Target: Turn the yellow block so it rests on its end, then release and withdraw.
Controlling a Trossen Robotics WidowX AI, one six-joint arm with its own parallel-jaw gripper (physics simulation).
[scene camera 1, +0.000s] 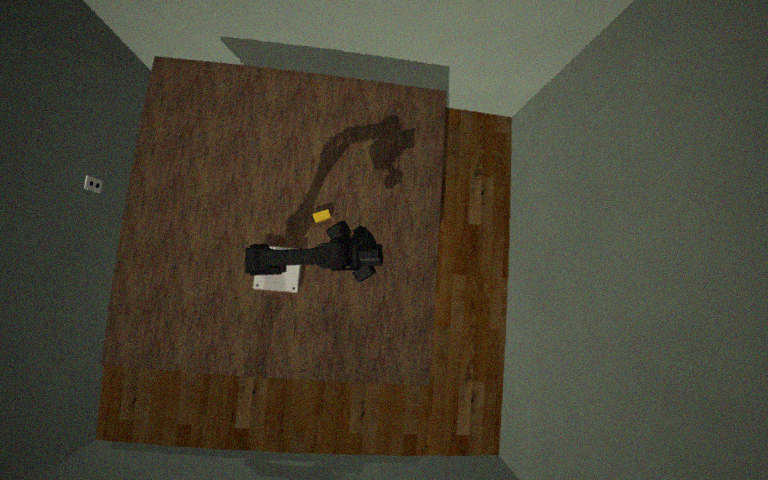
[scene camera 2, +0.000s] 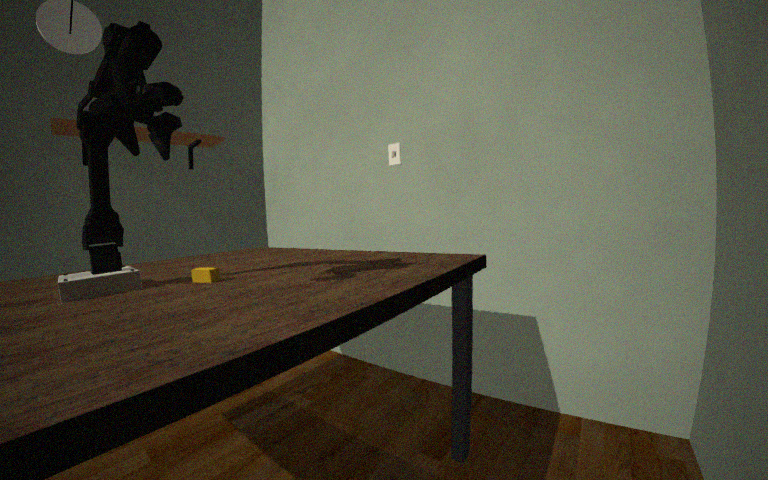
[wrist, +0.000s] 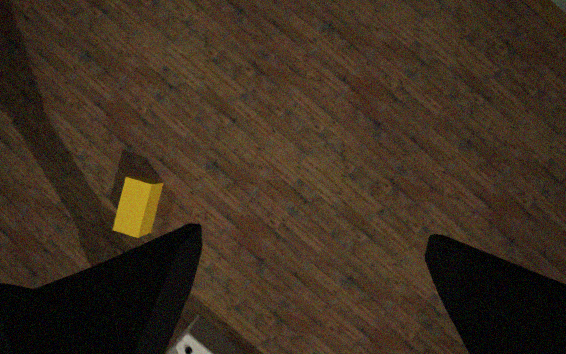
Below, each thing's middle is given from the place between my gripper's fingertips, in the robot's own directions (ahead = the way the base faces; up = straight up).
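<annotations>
Yellow block (wrist: 140,196): 260 mm below my hand, 140 mm ahead of it, 140 mm to the left of it.
</annotations>
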